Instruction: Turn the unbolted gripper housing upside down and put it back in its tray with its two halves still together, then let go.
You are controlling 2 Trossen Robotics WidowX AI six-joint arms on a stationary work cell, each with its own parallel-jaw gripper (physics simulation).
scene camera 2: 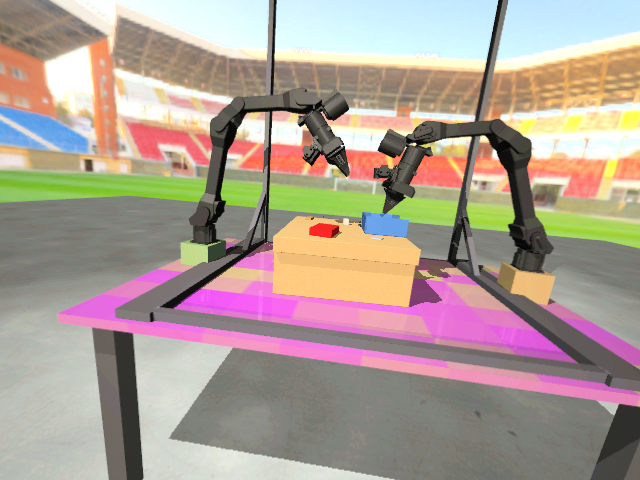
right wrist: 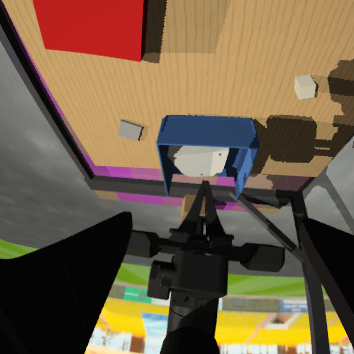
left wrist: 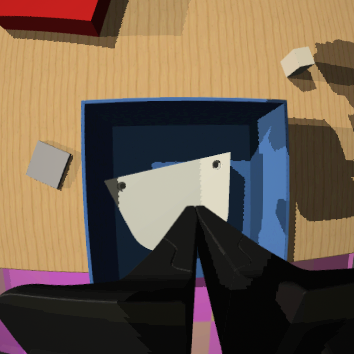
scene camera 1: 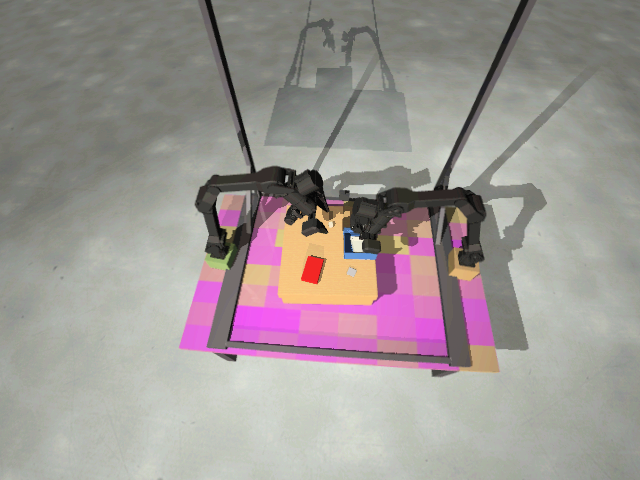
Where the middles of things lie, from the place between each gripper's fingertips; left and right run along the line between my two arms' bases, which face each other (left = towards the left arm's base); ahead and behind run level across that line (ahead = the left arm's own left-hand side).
The tray (scene camera 2: 372,223) is 30 mm below my left hand. From my left hand the other things lie so: wooden block (scene camera 2: 350,266) (120 mm to the right, 140 mm below); then red block (right wrist: 122,36) (110 mm ahead, 170 mm to the right, 50 mm below); then small grey cube (left wrist: 47,164) (110 mm ahead, 30 mm to the right, 60 mm below).
My right hand is 12 cm to the right of the tray and 14 cm above it. From my right hand the other things lie so: wooden block 25 cm below; red block 11 cm ahead, 5 cm to the right, 16 cm below; small grey cube 11 cm ahead, 9 cm to the left, 16 cm below.
